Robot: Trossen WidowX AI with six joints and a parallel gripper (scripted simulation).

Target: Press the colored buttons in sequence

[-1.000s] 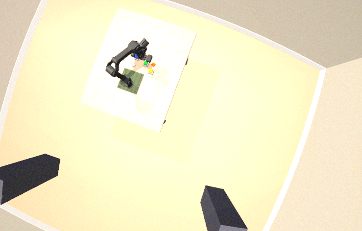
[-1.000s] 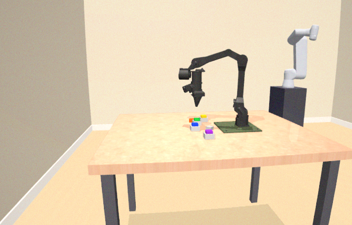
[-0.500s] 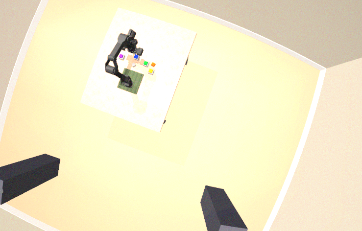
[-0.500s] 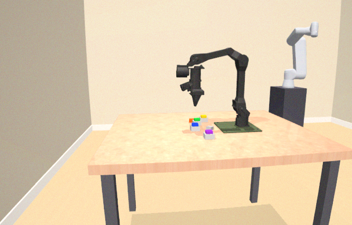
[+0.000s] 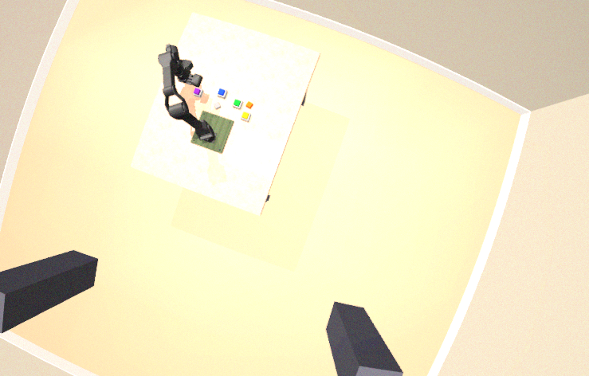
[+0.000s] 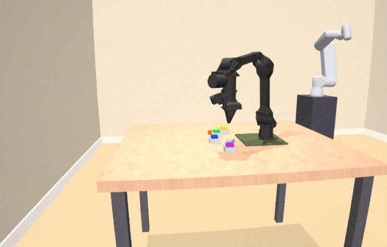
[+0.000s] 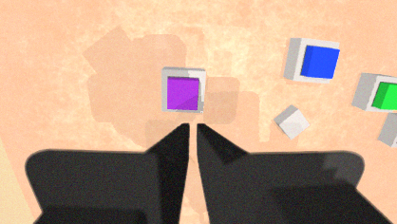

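Right now the purple button is 10 cm below my gripper tip and 1 cm to the left of it. Round my gripper tip: blue button (14 cm to the right, 10 cm below, 3 cm ahead); then small grey block (13 cm to the right, 12 cm below, 6 cm behind); then green button (26 cm to the right, 10 cm below, 2 cm behind).
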